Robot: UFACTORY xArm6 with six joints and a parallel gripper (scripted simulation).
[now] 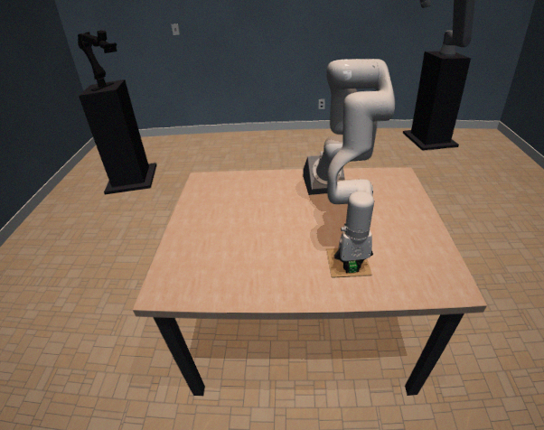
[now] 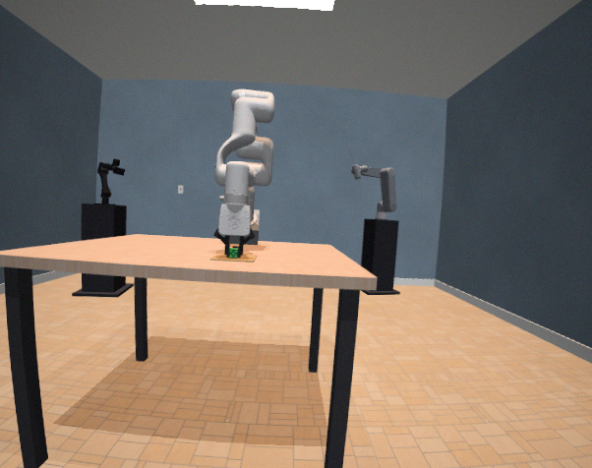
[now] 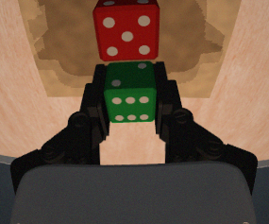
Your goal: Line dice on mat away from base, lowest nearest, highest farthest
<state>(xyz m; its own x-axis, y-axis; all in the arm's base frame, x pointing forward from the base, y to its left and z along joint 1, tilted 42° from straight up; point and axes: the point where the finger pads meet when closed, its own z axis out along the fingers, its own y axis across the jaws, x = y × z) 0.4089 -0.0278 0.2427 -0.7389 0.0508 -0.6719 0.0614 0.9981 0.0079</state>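
My hand is 10 mm above the green die. From my hand the other things lie so: black die: 90 mm behind, 10 mm to the left, 10 mm below; tan mat: 50 mm behind, 30 mm below; red die: 50 mm behind, 10 mm below.
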